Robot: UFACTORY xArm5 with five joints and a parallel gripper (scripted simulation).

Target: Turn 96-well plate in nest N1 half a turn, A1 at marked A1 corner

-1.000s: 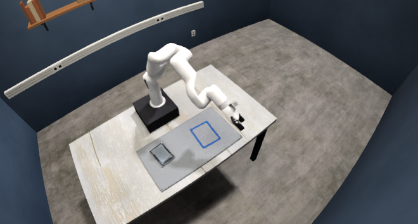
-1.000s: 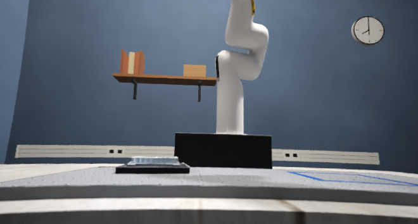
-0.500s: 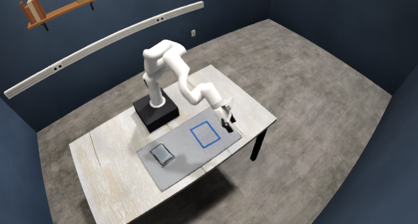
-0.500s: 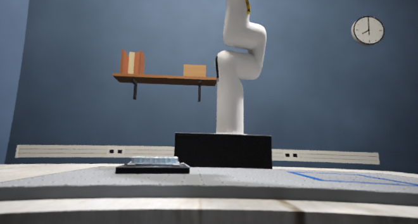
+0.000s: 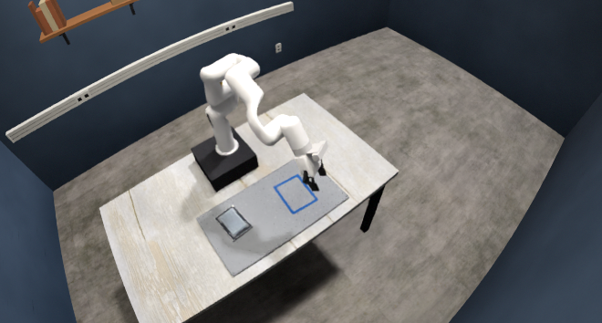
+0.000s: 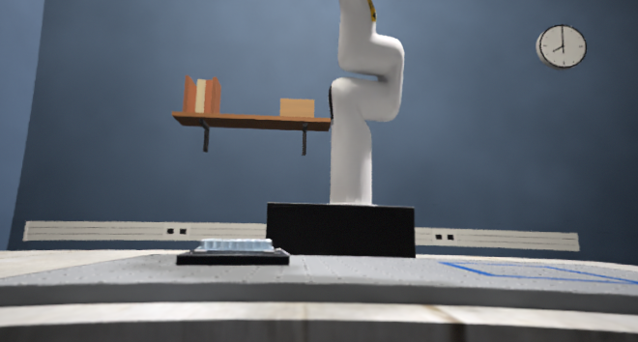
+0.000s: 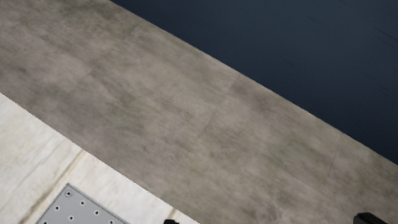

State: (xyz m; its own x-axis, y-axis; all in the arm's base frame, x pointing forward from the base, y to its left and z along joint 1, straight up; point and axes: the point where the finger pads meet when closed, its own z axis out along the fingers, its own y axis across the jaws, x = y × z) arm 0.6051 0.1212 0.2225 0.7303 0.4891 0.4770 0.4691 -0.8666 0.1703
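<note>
Now: the 96-well plate 33 cm to the right of my hand, 30 cm below it and 24 cm behind it. The rest, counted from my hand: black plate nest 33 cm to the right, 31 cm below, 24 cm behind.
</note>
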